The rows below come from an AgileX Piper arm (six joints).
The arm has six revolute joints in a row. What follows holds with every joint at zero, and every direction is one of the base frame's. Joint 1 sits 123.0 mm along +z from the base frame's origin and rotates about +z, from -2.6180 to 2.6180 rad. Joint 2 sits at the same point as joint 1 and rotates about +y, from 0.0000 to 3.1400 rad. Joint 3 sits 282.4 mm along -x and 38.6 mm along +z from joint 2 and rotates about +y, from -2.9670 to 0.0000 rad. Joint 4 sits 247.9 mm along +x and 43.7 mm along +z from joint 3 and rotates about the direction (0.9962, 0, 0.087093), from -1.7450 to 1.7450 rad. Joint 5 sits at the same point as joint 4 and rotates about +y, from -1.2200 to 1.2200 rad. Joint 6 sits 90.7 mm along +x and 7.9 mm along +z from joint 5 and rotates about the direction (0.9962, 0, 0.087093), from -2.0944 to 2.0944 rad. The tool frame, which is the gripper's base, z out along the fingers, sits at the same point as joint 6; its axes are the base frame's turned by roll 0.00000, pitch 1.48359 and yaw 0.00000 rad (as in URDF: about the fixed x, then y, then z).
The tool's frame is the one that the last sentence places.
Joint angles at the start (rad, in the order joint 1, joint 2, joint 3, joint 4, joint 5, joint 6):
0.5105 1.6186 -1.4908 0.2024 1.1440 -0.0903
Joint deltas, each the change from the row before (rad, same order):
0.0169 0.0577 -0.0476 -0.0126 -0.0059 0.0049
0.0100 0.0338 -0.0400 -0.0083 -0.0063 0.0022
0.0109 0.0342 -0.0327 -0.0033 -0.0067 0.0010
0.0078 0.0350 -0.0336 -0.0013 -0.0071 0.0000
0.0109 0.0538 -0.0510 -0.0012 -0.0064 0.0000
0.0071 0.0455 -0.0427 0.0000 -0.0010 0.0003
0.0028 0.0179 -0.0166 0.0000 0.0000 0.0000
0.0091 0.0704 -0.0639 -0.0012 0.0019 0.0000
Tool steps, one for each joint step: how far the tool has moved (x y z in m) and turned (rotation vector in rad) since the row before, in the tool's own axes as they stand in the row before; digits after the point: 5 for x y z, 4 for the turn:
-0.01190 0.00259 0.01253 0.0054 0.0078 -0.0139
-0.00915 0.00208 0.00483 0.0042 -0.0102 -0.0114
-0.00767 0.00260 0.00709 -0.0008 -0.0034 -0.0101
-0.00769 0.00165 0.00734 -0.0014 -0.0045 -0.0074
-0.01078 0.00229 0.01194 -0.0028 -0.0020 -0.0099
-0.00817 0.00123 0.01056 -0.0028 0.0028 -0.0057
-0.00303 0.00048 0.00430 -0.0011 0.0017 -0.0023
-0.01082 0.00105 0.01768 -0.0027 0.0097 -0.0078

